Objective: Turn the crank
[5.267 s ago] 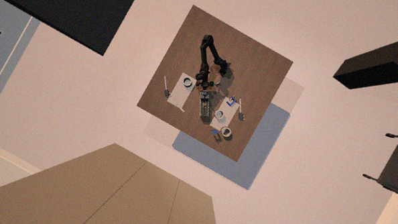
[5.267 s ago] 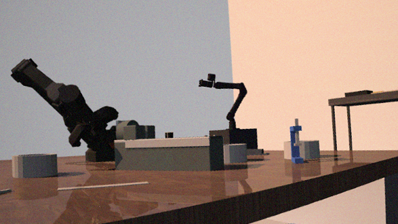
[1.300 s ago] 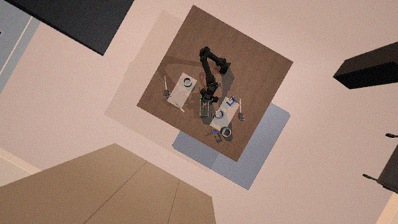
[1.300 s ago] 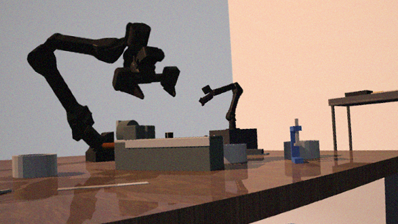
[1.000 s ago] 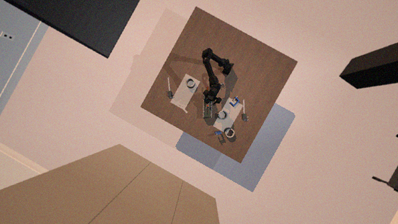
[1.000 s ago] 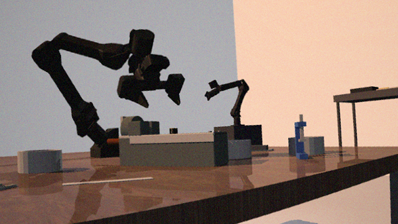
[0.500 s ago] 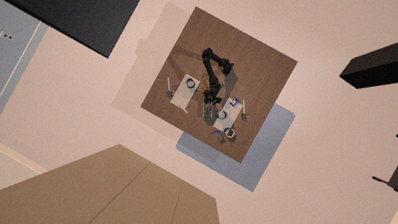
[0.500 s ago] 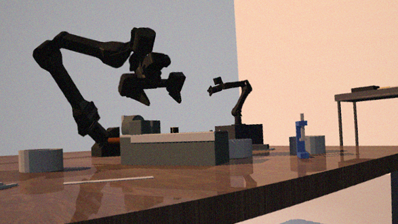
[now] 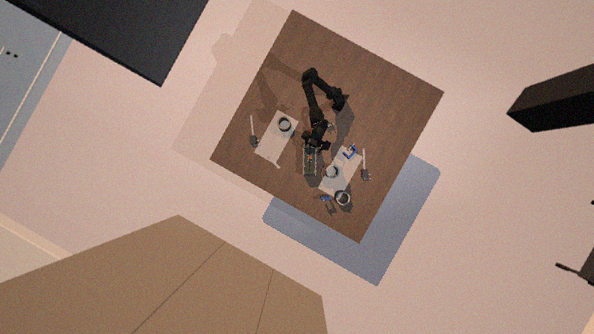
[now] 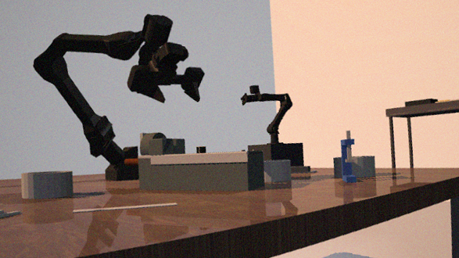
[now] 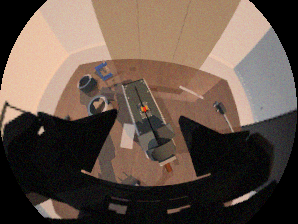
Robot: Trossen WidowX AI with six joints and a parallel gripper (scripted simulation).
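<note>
The crank handle is 100 mm behind my gripper tip, 90 mm to the right of it and 130 mm below it. The rest, counted from my gripper tip: red pointer: 40 mm ahead, 20 mm to the left, 110 mm below; thin white rod: 220 mm ahead, 190 mm to the right, 190 mm below.
</note>
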